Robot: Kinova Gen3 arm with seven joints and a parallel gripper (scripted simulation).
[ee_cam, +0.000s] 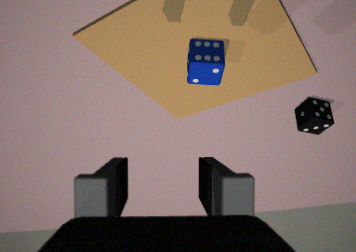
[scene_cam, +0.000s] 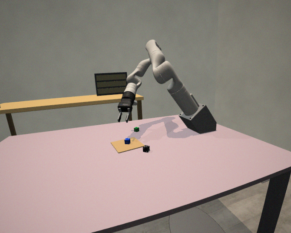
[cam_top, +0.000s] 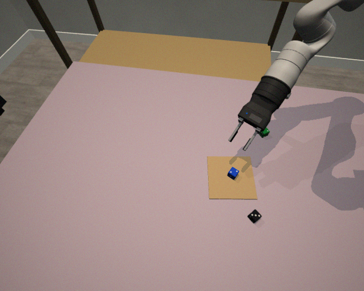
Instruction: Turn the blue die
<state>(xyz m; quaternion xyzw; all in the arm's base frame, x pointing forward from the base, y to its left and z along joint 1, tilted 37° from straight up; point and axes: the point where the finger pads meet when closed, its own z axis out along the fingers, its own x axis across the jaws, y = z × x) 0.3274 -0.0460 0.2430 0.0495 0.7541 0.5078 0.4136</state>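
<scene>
Right now my hand is 11 cm above the blue die and 5 cm to the right of it. From my hand the other things lie so: tan mat (13 cm below, 6 cm to the left); then black die (17 cm to the left, 12 cm below, 6 cm behind); then green die (12 cm to the right, 12 cm below, 11 cm behind).
</scene>
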